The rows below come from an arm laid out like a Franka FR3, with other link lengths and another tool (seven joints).
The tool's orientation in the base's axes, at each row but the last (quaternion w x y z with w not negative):
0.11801, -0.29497, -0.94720, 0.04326
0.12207, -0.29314, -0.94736, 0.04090
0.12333, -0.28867, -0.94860, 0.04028
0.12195, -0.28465, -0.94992, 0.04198
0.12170, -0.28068, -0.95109, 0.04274
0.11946, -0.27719, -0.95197, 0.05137
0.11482, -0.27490, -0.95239, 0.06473
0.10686, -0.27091, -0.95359, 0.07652
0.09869, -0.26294, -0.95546, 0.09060
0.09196, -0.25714, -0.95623, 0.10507
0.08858, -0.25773, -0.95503, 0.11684
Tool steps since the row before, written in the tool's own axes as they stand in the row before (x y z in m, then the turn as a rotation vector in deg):
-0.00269, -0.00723, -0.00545, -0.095, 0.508, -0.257
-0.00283, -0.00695, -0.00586, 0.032, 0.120, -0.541
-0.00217, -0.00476, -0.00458, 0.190, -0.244, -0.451
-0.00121, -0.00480, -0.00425, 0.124, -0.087, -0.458
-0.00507, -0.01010, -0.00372, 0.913, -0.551, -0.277
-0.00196, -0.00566, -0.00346, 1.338, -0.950, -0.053
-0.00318, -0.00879, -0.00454, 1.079, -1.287, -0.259
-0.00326, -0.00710, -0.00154, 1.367, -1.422, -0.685
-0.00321, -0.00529, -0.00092, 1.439, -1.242, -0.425
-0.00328, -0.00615, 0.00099, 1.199, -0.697, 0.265
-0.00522, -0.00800, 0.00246, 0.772, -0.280, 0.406
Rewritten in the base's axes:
-0.00046, -0.00741, 0.00584, 0.419, 0.367, 0.153
-0.00004, -0.00730, 0.00612, 0.178, 0.120, 0.512
0.00036, -0.00514, 0.00467, -0.168, -0.094, 0.512
-0.00048, -0.00463, 0.00457, -0.029, 0.000, 0.482
-0.00022, -0.01118, 0.00406, -0.960, 0.038, 0.540
-0.00043, -0.00571, 0.00388, -1.570, -0.075, 0.473
-0.00070, -0.00883, 0.00544, -1.476, -0.485, 0.688
-0.00047, -0.00758, 0.00240, -1.679, -0.408, 1.173
0.00036, -0.00603, 0.00162, -1.713, -0.250, 0.892
-0.00034, -0.00703, 0.00018, -1.410, -0.017, 0.064
0.00011, -0.00983, -0.00077, -0.883, 0.089, -0.229

